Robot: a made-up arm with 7 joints.
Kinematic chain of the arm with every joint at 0, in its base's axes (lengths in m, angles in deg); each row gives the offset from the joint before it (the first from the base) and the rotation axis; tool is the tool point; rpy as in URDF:
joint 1: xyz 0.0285 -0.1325 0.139 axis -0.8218 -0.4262 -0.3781
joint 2: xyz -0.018 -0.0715 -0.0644 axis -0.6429 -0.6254 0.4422
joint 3: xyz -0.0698 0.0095 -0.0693 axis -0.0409 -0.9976 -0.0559
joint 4: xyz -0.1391 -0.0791 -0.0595 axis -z
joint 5: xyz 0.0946 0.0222 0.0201 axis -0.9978 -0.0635 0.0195
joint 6: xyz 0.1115 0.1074 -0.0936 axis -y
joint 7: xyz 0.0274 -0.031 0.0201 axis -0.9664 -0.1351 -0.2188
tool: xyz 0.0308 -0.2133 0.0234 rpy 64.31 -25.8 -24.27
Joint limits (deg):
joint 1: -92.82..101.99
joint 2: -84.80..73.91
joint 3: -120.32..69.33
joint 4: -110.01..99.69
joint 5: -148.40..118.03
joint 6: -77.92..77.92
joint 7: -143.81..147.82
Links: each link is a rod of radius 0.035 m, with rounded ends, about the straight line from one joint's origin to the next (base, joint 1, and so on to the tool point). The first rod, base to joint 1, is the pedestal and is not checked.
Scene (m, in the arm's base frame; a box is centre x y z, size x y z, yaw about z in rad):
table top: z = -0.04
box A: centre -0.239 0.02 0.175 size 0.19 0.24 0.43 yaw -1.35
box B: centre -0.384 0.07 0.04 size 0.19 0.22 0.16 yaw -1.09
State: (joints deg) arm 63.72 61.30 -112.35 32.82 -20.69 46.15 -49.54
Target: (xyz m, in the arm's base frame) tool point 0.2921 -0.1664 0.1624
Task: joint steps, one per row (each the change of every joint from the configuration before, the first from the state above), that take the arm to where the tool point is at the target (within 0.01 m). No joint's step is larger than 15 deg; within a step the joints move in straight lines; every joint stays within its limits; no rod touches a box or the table.
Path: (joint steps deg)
1: 6.38 -3.73 12.62 1.42 -12.40 -5.96 -5.79
2: 6.38 -3.72 12.63 1.42 -12.40 -5.95 -5.79
3: 6.38 -3.73 12.62 1.42 -12.41 -5.96 -5.79
4: 6.37 -3.72 12.63 1.42 -12.40 -5.95 -5.79
5: 6.38 -3.73 12.62 1.42 -12.40 -5.96 -5.80
6: 6.38 -3.72 12.63 1.41 -12.40 -5.96 -5.79
7: 0.00 -7.17 -11.96 -13.01 -1.16 -1.83 -5.58
8: 0.00 -7.16 -11.96 -13.02 -1.15 -1.84 -5.59
9: 0.00 -7.16 -11.96 -13.02 -1.15 -1.83 -5.59
10: 0.00 -7.17 -11.96 -13.02 -1.15 -1.84 -5.59
11: 0.00 -7.16 -11.96 -13.02 -1.15 -1.84 -5.58
12: 0.00 -7.16 -11.96 -13.02 -1.15 -1.83 -5.59
13: 0.00 -7.17 -11.96 -13.02 -1.15 -1.84 -5.59

